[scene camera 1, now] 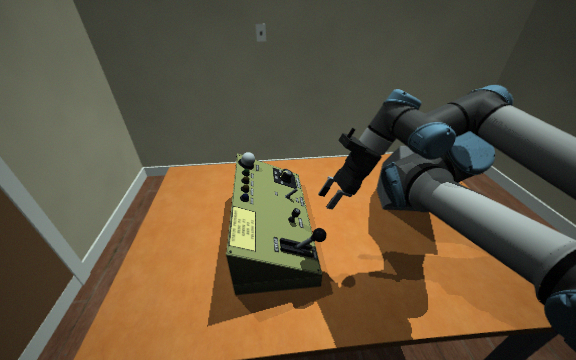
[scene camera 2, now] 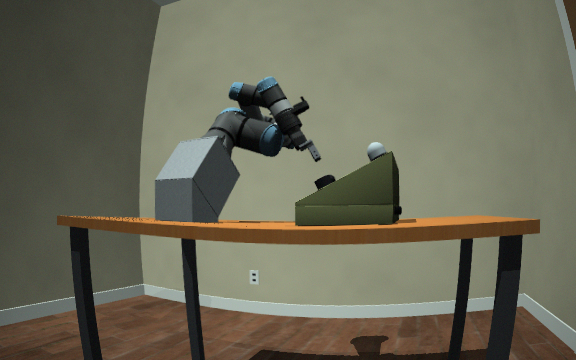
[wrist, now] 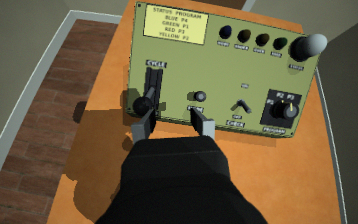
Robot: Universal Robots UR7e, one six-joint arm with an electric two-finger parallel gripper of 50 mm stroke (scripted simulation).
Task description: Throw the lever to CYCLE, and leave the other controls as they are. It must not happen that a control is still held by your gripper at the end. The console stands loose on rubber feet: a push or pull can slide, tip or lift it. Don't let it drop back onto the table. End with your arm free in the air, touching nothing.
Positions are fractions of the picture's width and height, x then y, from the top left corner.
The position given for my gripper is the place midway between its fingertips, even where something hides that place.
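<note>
There's an olive green console (scene camera 1: 0.45, 0.72) here, and scene camera 2 shows the console too (scene camera 2: 0.63, 0.55), same as the wrist view does with the console (wrist: 0.59, 0.24). You'd also see my gripper (wrist: 0.48, 0.52).
</note>
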